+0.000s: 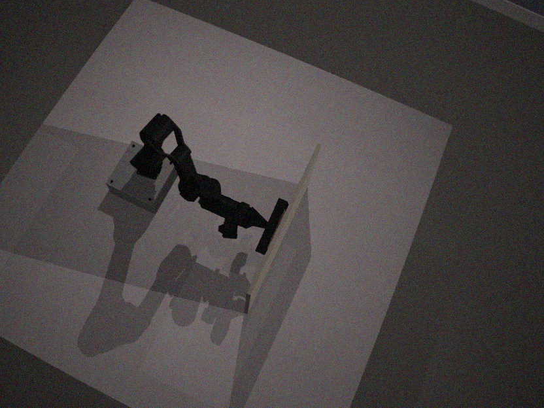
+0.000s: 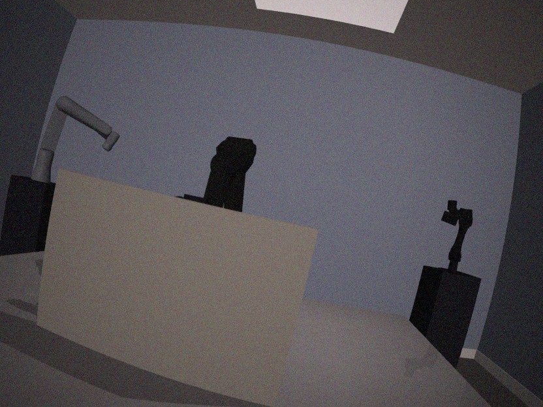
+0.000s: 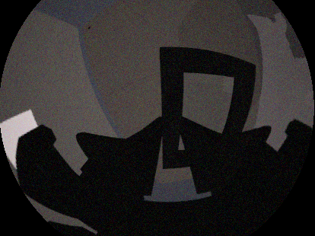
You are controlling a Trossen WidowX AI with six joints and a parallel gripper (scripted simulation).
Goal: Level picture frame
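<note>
My gripper tip is 1 cm short of the picture frame, 2 cm to the right of it and 5 cm above it. From my gripper tip the other things lie so: beige wall panel (2 cm ahead, 2 cm to the left, 5 cm below).
</note>
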